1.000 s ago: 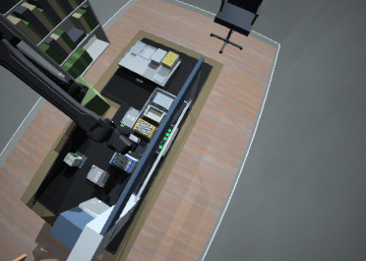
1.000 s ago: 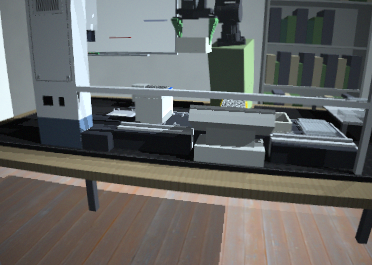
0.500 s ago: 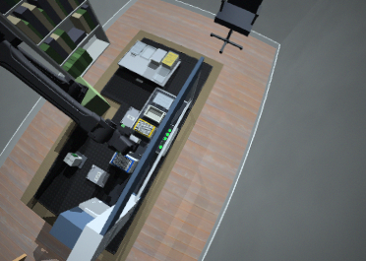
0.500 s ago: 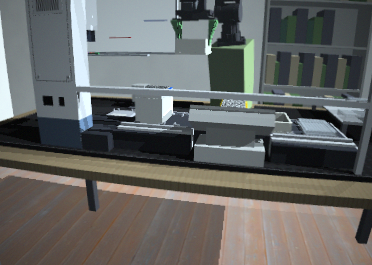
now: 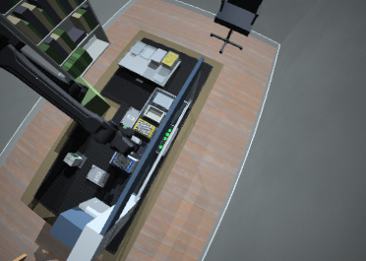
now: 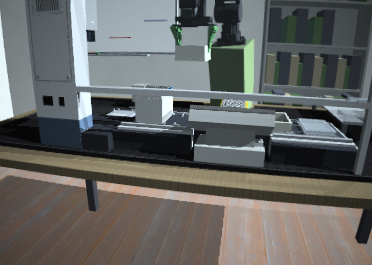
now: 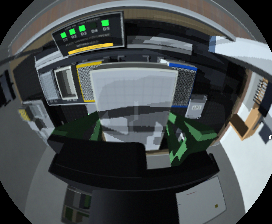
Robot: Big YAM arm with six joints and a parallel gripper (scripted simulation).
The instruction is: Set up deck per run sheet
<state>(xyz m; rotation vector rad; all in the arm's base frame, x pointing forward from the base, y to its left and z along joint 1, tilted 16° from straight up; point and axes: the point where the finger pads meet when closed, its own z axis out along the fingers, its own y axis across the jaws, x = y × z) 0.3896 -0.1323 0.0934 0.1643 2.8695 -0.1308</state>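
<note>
My hand is 180 mm above the yellow tip rack and 120 mm to the right of it. The rest, counted from my hand: blue gantry beam: 240 mm above, 190 mm ahead, 60 mm to the left; then sealed block: 10 mm below; then blue tip rack: 150 mm below, 130 mm to the right, 30 mm behind.
</note>
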